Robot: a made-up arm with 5 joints.
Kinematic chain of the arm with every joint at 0, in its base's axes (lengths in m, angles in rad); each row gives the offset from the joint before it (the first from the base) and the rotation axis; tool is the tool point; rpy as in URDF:
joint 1: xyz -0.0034 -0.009 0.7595 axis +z
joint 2: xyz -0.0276 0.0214 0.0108 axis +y
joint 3: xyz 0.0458 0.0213 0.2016 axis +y
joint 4: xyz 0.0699 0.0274 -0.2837 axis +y
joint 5: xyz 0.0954 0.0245 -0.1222 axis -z
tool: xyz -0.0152 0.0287 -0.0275 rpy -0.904 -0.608 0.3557
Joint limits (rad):
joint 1: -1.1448..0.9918
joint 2: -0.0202..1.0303
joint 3: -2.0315..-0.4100
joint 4: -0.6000..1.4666
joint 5: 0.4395..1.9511
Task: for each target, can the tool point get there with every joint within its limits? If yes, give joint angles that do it. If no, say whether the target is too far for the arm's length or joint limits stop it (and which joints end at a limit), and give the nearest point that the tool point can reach.
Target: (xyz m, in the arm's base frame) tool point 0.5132 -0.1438 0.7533
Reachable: yes | joints -0.4945 0.4561 -1.6110 0.9595 0.6762
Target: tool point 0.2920 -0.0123 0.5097
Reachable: yes | joints -0.4481 0.4018 -0.7365 0.8722 0.8458
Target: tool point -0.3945 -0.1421 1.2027
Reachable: no: joint limits stop it (at a limit: joint 1, joint 2, joint 3, joint 4) | nearest point 0.0132 0.2106 1.3572 | short by 0.561 m
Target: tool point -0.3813 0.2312 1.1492
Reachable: no: joint limits stop it (at a limit: joint 1, joint 2, joint 3, joint 4) | nearest point 0.0070 0.2365 1.3474 | short by 0.436 m
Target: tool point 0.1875 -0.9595 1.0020
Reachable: no: too far | nearest point 0.3441 -0.5375 0.9258 | short by 0.457 m
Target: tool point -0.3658 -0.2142 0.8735
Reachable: no: joint limits stop it (at a limit: joint 1, joint 2, joint 3, joint 4, joint 5) | nearest point -0.1731 -0.0363 0.5555 | short by 0.412 m
